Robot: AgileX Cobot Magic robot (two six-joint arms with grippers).
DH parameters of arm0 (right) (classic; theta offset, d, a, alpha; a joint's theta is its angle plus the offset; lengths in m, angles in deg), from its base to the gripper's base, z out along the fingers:
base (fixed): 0 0 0 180
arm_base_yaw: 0 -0.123 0 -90
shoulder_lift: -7.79 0 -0.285 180
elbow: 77.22 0 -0.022 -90
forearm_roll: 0 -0.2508 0 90
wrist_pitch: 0 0 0.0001 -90
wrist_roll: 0 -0.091 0 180
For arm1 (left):
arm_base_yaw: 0 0.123 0 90
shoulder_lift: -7.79 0 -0.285 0
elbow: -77.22 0 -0.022 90
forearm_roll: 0 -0.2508 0 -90
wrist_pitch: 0 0 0.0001 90
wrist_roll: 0 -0.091 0 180
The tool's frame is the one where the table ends.
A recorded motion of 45 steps. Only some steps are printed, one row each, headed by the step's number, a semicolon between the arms.
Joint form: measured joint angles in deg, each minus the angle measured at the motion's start. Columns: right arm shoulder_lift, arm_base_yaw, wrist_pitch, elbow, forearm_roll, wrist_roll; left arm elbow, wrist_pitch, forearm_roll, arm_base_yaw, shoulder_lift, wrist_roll.
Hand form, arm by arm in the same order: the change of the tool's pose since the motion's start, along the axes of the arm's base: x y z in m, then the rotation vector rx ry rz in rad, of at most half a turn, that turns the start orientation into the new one. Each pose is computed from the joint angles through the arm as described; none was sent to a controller.
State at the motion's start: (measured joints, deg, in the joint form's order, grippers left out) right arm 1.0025 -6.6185 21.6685 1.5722 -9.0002 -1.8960; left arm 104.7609 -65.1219 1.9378 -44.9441 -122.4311 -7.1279
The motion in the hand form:
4: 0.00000 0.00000 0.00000 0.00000 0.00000 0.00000; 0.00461 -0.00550 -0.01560 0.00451 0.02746 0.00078
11: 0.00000 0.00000 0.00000 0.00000 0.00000 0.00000; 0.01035 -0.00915 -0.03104 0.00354 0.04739 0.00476
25: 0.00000 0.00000 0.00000 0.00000 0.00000 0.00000; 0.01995 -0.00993 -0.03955 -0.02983 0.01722 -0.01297
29: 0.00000 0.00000 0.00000 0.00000 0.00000 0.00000; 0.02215 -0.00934 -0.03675 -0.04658 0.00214 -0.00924
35: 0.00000 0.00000 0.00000 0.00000 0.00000 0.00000; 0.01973 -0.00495 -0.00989 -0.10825 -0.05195 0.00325
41: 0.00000 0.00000 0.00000 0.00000 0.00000 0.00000; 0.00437 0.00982 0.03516 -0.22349 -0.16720 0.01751
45: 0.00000 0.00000 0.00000 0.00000 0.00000 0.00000; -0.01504 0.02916 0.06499 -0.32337 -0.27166 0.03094
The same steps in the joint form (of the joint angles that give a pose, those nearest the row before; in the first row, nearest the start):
4: 0.00 0.00 0.00 0.00 0.00 0.00; 1.26 0.14 1.02 0.10 -2.71 -0.31
11: 0.00 0.00 0.00 0.00 0.00 0.00; 2.27 0.86 1.98 0.45 -5.23 -0.71
25: 0.00 0.00 0.00 0.00 0.00 0.00; 2.46 4.39 2.72 1.30 -6.52 -3.05
29: 0.00 0.00 0.00 0.00 0.00 0.00; 2.43 5.39 2.90 1.55 -6.21 -3.21
35: 0.00 0.00 0.00 0.00 0.00 0.00; 1.06 7.52 3.38 1.80 -2.28 -2.96
41: 0.00 0.00 0.00 0.00 0.00 0.00; -5.72 14.39 3.77 1.82 7.00 -2.69
45: 0.00 0.00 0.00 0.00 0.00 0.00; -14.25 22.33 4.03 1.86 15.90 -2.60

